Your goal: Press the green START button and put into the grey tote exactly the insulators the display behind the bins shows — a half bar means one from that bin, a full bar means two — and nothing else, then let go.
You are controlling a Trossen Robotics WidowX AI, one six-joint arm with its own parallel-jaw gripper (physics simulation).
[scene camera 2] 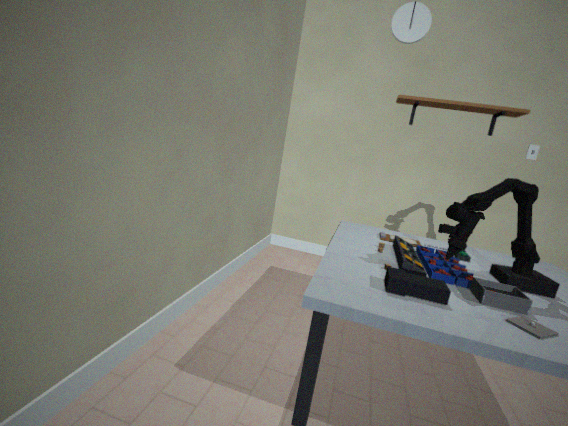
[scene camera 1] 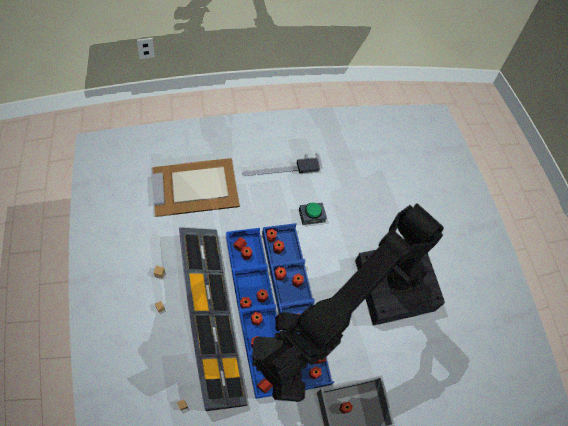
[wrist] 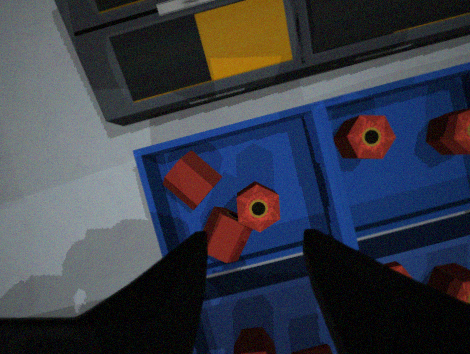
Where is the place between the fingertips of my gripper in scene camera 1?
276, 365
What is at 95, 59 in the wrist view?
A display panel.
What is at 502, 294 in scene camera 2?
A grey tote.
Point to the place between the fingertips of my gripper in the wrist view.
255, 241
